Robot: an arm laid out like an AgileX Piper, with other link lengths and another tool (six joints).
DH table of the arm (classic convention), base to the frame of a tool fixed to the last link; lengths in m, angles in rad. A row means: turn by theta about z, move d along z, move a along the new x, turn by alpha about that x. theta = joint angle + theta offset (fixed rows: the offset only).
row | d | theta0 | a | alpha
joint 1 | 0.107 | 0 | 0 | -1.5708
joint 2 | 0 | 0.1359 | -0.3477 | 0
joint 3 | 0 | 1.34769 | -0.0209 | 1.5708
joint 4 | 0.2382 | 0 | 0 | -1.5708
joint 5 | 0 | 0 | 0 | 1.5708
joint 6 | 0.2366 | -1.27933 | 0.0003 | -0.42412
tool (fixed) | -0.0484 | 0 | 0 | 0
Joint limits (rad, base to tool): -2.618..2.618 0..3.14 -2.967..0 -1.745..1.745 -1.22..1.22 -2.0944..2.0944
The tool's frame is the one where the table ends.
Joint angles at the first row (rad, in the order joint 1, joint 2, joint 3, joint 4, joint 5, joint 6):
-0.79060, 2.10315, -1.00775, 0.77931, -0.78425, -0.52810
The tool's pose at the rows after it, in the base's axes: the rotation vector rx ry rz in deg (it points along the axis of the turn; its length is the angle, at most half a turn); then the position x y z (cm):
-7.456, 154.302, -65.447, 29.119, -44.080, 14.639
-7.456, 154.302, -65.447, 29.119, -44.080, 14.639
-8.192, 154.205, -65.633, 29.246, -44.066, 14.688
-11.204, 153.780, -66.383, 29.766, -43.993, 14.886
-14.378, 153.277, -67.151, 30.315, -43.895, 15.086
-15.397, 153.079, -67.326, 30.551, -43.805, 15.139
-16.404, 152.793, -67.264, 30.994, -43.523, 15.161
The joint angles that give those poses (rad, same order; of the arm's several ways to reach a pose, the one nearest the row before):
-0.79059, 2.10314, -1.00774, 0.77933, -0.79590, -0.52811
-0.79059, 2.10314, -1.00774, 0.77933, -0.79590, -0.52811
-0.79061, 2.10317, -1.00775, 0.77021, -0.79590, -0.52807
-0.79062, 2.10316, -1.00775, 0.73308, -0.79590, -0.52808
-0.79060, 2.10316, -1.00775, 0.69395, -0.79591, -0.52810
-0.78866, 2.10316, -1.00773, 0.68315, -0.79593, -0.52807
-0.77992, 2.10315, -1.00775, 0.67880, -0.79591, -0.52811

